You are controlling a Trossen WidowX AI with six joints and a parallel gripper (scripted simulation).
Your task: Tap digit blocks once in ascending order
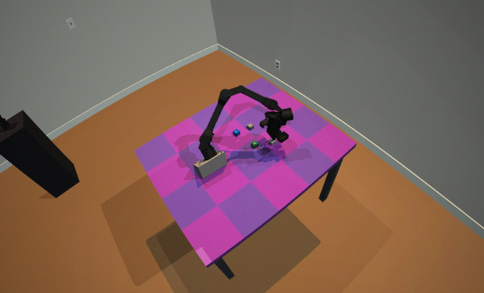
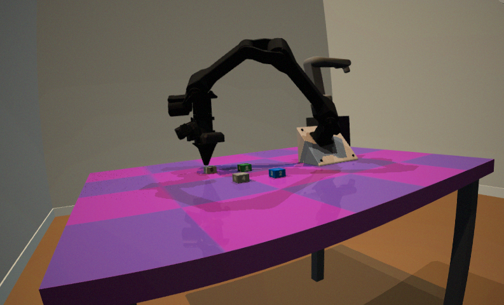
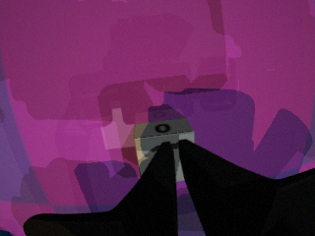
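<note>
Now: the beige block marked 0 1 cm behind my gripper tip and 1 cm below it. The rest, counted from my gripper tip: grey-tan block (2 cm behind, 19 cm to the left, 1 cm below); blue block marked 2 (12 cm behind, 21 cm to the left, 1 cm below); green block (10 cm behind, 6 cm to the left, 1 cm below).
</note>
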